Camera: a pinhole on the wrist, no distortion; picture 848 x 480 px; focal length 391.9 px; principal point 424.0 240.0 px. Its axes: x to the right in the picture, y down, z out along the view. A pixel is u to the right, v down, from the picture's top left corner.
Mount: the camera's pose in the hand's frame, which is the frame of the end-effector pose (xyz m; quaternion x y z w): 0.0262 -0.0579 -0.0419 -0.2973 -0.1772 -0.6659 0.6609
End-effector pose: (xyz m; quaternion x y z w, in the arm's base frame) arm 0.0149 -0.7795 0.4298 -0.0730 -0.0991 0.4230 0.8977
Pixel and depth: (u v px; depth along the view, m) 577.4 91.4 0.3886
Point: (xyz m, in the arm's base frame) -0.1627 -0.7502 0.7687
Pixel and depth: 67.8 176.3 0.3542
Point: -0.2980 -0.5058 0.3738
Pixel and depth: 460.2 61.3 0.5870
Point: -0.4007 -0.6843 0.8181
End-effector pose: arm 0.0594 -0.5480 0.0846 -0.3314 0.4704 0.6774 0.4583
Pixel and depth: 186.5 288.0 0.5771
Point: -0.5384 -0.4178 0.1801
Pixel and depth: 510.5 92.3 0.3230
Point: -0.0229 -0.3212 0.2411
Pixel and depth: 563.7 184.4 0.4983
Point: -0.0795 -0.1176 0.2403
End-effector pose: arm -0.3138 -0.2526 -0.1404 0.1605 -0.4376 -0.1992 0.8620
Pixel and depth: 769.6 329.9 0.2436
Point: -0.4792 -0.4088 0.0693
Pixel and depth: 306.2 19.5 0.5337
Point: -0.5850 0.1744 0.0926
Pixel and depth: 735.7 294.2 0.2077
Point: -0.4500 -0.3709 0.0224
